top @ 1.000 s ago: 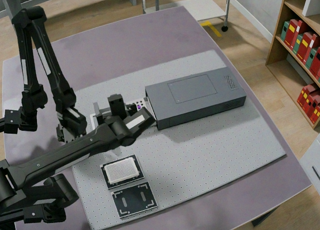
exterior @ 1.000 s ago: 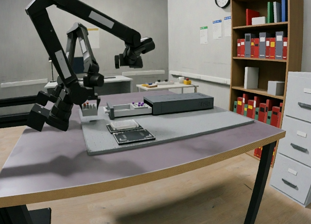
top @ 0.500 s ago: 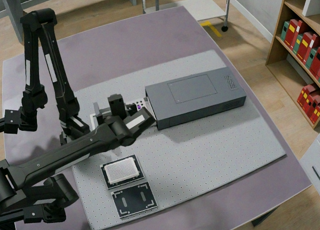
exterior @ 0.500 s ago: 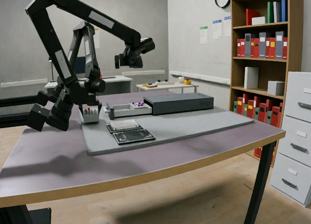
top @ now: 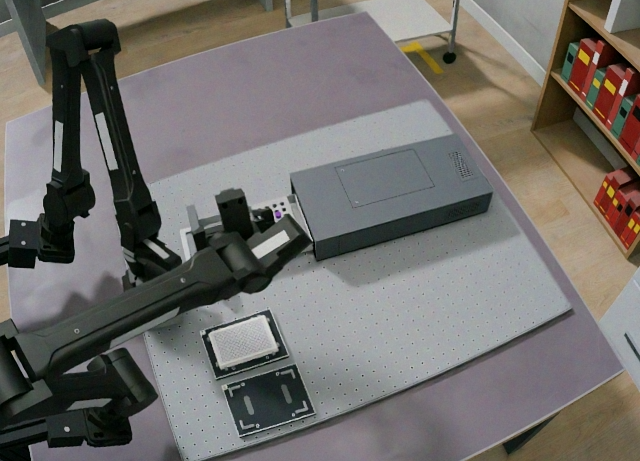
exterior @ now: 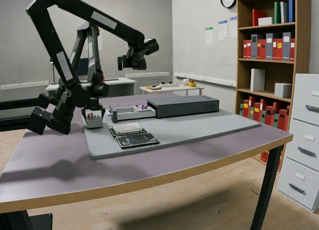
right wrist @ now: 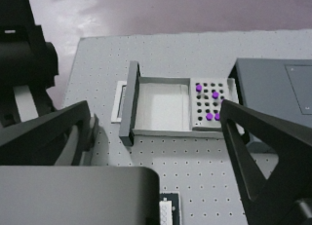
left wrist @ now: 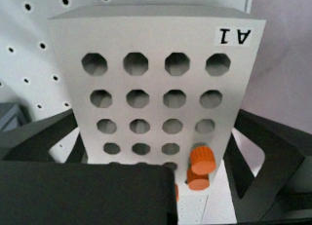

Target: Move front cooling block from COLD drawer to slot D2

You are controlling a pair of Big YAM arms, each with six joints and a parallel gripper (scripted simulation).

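Right now my right hand is 60 mm past the deck slot D2, 220 mm to the left of it and 300 mm above it. Also, from my right hand: deck slot D1: 50 mm behind, 80 mm to the right, 300 mm below; drawer: 60 mm ahead, 150 mm to the left, 260 mm below; white plate: 50 mm behind, 80 mm to the right, 280 mm below.
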